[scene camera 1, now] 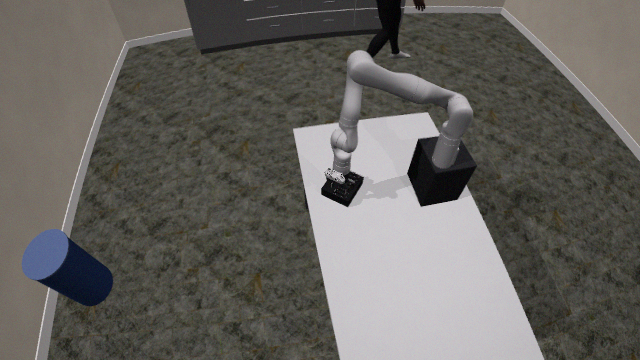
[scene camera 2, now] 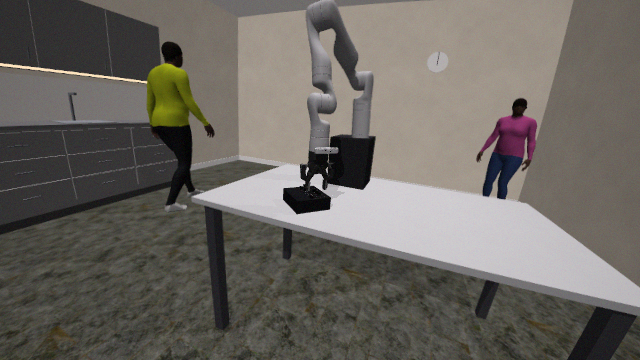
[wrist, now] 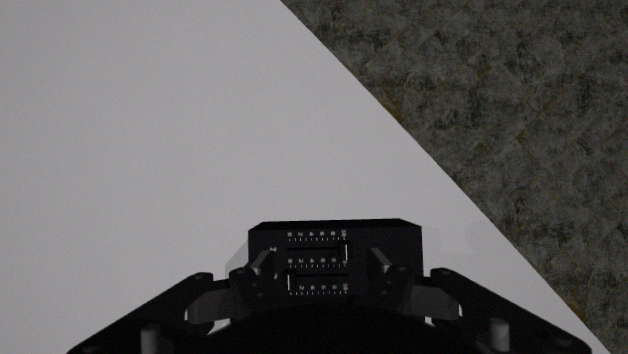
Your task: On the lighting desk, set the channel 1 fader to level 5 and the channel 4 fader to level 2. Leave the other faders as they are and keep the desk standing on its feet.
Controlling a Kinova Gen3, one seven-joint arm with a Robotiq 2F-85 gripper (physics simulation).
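Places are measured from the arm's base along level axes (x ahead, y left, z up), in millimetres.
Where they show: gripper, between the fingertips: (scene camera 1: 339, 189) (scene camera 2: 316, 190) (wrist: 320, 263); arm's base, origin of its link: (scene camera 1: 441, 160) (scene camera 2: 360, 137).
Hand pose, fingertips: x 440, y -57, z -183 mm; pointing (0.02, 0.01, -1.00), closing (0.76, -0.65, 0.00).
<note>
Things, the pixels of their centre, and the offset from my fingertips. Level surfaces: height alone.
- black lighting desk, middle of its body: (wrist: 335, 312) (scene camera 2: 306, 197) (scene camera 1: 342, 185) 55 mm right, 31 mm back, 51 mm down
- channel 1 fader, middle of its body: (wrist: 345, 250) 12 mm right, 17 mm ahead, 23 mm down
- channel 2 fader, middle of its body: (wrist: 289, 279) 1 mm left, 32 mm back, 23 mm down
- white table, height of its surface: 86 mm down
The black lighting desk (scene camera 1: 348, 198) (scene camera 2: 312, 205) (wrist: 400, 239) stands flat on the white table near one edge. In the wrist view, the channel 1 fader (wrist: 343, 251) is at the 10 end of its scale and the channel 2 fader (wrist: 290, 281) is at the 0 end. My gripper (scene camera 2: 316, 187) (wrist: 320, 263) is open, low over the desk, with its fingers on either side of the upper fader tracks and nothing held. The channel 4 fader is hidden by the gripper body in the wrist view and too small to read in the scene views.
The white table (scene camera 1: 410, 260) (scene camera 2: 425, 225) (wrist: 150, 125) carries the desk. The arm's black pedestal (scene camera 1: 440, 180) (scene camera 2: 352, 160) stands beyond the desk. A blue cylinder (scene camera 1: 75, 272) is off the table. A person in yellow (scene camera 2: 170, 100) and a person in pink (scene camera 2: 517, 135) are away from the table.
</note>
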